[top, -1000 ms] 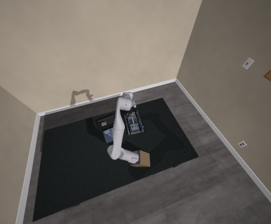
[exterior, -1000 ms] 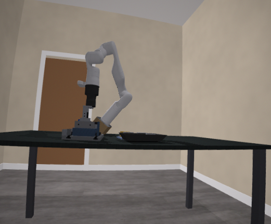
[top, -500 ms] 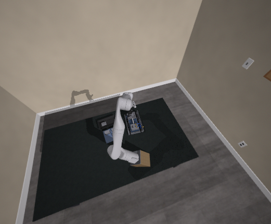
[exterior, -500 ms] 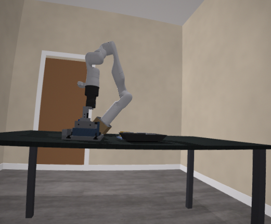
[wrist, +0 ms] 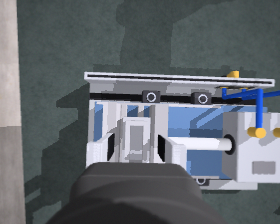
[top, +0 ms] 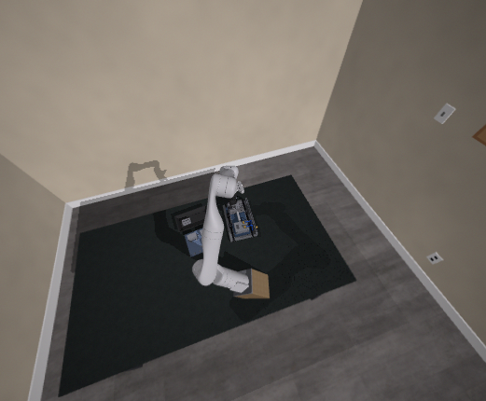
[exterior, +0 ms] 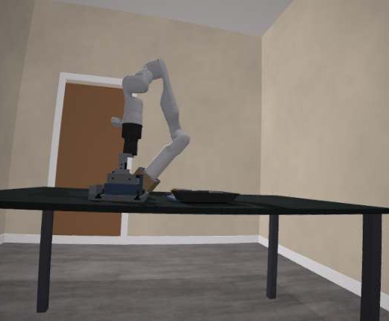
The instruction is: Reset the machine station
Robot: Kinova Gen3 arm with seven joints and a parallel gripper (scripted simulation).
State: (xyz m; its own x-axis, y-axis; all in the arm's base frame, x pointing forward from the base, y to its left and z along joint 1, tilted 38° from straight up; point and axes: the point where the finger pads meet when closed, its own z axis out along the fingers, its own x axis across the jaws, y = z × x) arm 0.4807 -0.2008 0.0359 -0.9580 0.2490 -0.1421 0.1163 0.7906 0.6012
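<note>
Now: the vise 70 mm behind my hand, 10 mm to the left of it and 80 mm below it. Round my hand: bluish plate 120 mm behind, 310 mm to the left, 120 mm below; yellow brass blank 170 mm behind, 260 mm to the left, 100 mm below.
</note>
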